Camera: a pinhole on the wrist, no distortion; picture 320 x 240 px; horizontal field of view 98.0 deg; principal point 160.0 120.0 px. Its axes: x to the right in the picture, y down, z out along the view. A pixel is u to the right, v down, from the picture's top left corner.
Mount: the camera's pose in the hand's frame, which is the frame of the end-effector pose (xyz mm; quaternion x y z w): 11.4 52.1 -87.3 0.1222 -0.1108 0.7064 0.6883
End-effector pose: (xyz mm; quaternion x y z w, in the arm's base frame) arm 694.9 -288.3 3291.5 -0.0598 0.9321 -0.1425 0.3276
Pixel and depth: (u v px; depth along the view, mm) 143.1 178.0 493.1
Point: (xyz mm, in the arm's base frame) 1067.5 -495.1 3182.5
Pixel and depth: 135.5 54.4 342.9
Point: 691.0 -480.7 3057.5
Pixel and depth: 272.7 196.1 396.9
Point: 1098.4 -125.2 3051.5
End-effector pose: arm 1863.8 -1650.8 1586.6 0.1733 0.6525 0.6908 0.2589
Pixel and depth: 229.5 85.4 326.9
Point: 1931.4 -1374.1 1703.2
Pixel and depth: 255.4 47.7 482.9
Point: 1896.0 -1114.6 1816.0
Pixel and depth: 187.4 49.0 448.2
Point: 1874.4 -1212.2 1590.8
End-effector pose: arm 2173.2 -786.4 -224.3 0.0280 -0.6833 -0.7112 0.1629
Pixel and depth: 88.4 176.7 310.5
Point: 2192.5 -605.3 -433.0
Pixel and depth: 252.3 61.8 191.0
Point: 2072.6 -684.2 -88.8
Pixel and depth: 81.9 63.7 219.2
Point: 2025.4 -737.6 -330.0
